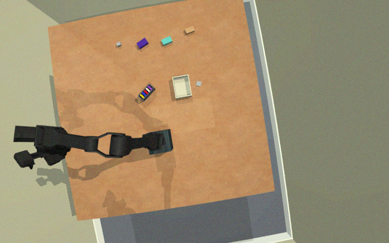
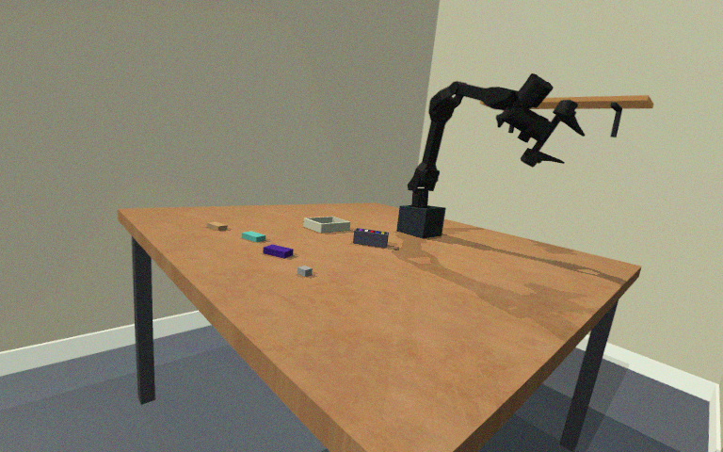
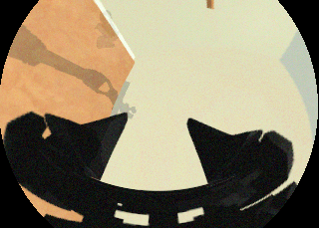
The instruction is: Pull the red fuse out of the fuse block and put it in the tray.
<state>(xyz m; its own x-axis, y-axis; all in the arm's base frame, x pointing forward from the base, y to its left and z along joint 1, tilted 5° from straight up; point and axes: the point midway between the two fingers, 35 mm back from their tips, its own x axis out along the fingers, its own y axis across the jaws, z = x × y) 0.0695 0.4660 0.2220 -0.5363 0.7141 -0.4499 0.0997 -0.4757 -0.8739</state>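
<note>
My gripper tip is now 240 mm short of the red fuse, 460 mm to the left of it and 320 mm above it. Round my gripper tip: purple block: 550 mm ahead, 520 mm to the right, 340 mm below; then grey cube: 600 mm ahead, 380 mm to the right, 340 mm below; then tray: 220 mm ahead, 680 mm to the right, 340 mm below.
</note>
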